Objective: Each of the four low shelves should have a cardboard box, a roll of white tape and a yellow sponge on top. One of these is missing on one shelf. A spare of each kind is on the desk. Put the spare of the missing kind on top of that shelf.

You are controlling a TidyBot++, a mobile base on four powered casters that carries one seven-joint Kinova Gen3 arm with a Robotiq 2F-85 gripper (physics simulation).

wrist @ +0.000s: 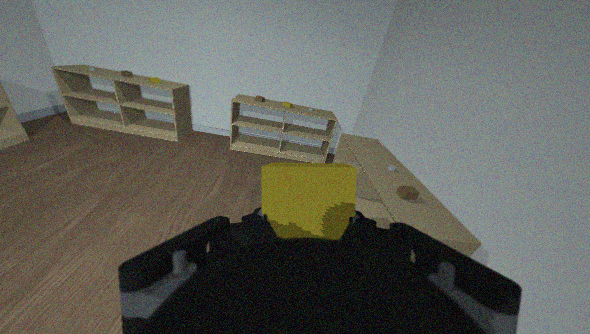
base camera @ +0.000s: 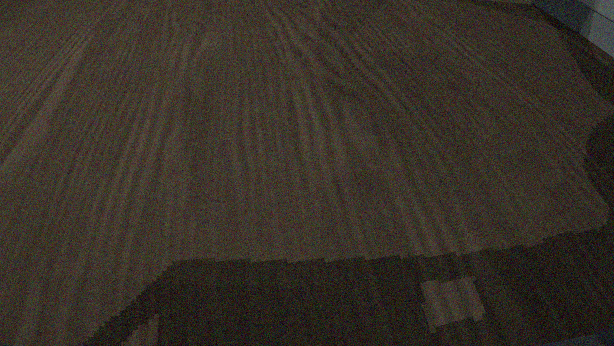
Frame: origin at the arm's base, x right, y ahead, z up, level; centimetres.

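Seen in the pictures: gripper, between the fingertips: [wrist: 307, 214].
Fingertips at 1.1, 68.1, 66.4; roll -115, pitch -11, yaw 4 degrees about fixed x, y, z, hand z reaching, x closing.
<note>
Offsets run from my fingertips to a thing's top centre, as dx, dy, dz. Level surfaces: height alone.
My gripper [wrist: 307, 214] is shut on a yellow sponge @(+0.1, -1.4, +5.9) [wrist: 309, 192], held up in front of the wrist camera. In the wrist view, a low shelf [wrist: 182, 112] at the left back has white tape [wrist: 91, 69], a box [wrist: 126, 73] and a yellow sponge [wrist: 155, 80] on top. The middle low shelf @(dz -98.3) [wrist: 280, 150] has a box [wrist: 260, 98], a yellow sponge [wrist: 287, 104] and white tape [wrist: 311, 109] on top. The low shelf [wrist: 440, 220] along the right wall bears white tape @(+61.4, +114.8, -42.7) [wrist: 392, 169] and a cardboard box @(+60.0, +83.5, -40.1) [wrist: 408, 192]; no sponge shows on its visible top.
Part of another shelf [wrist: 10, 124] shows at the left edge of the wrist view. Walls stand behind the shelves and at the right. The base camera shows wooden floor @(dz -106.1) [base camera: 300, 150] with the robot's dark shadow, and a wall [base camera: 595, 25] at the upper right.
</note>
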